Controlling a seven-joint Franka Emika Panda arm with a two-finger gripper.
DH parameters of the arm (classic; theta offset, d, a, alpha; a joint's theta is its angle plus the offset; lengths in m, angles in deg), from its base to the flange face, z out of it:
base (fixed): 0 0 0 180
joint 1: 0 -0.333 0 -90
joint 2: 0 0 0 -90
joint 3: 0 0.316 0.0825 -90
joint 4: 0 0 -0.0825 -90
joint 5: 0 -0.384 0 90
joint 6: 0 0 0.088 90
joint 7: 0 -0.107 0 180
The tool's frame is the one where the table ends.
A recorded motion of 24 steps. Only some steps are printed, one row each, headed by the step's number.
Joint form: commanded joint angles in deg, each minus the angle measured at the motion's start. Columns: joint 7, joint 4, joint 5, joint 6, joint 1, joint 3, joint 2.
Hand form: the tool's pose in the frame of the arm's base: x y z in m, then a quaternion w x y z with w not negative. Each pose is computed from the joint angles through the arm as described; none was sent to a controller.
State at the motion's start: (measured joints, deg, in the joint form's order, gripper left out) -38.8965 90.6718 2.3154 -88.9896 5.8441 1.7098 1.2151
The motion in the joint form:
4: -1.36 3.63 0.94 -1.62 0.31 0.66 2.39
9: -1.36 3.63 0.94 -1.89 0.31 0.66 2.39
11: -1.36 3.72 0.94 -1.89 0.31 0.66 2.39
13: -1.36 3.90 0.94 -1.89 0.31 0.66 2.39
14: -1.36 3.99 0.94 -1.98 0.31 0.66 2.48
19: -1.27 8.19 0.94 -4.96 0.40 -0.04 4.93
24: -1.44 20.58 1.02 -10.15 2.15 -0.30 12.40
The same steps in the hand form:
4: 0.5338 -0.0406 0.6244 0.02846 0.92675 -0.37451 0.00855
9: 0.5343 -0.0406 0.6248 0.02772 0.92677 -0.37444 0.01078
11: 0.5342 -0.0406 0.6241 0.02796 0.92678 -0.37442 0.01004
13: 0.5341 -0.0406 0.6226 0.02846 0.92680 -0.37438 0.00855
14: 0.5338 -0.0406 0.6228 0.02824 0.92680 -0.37437 0.00930
19: 0.5239 -0.0469 0.6153 0.02521 0.92488 -0.37893 0.01936
24: 0.4845 -0.0602 0.5858 0.02654 0.91836 -0.39426 0.02169

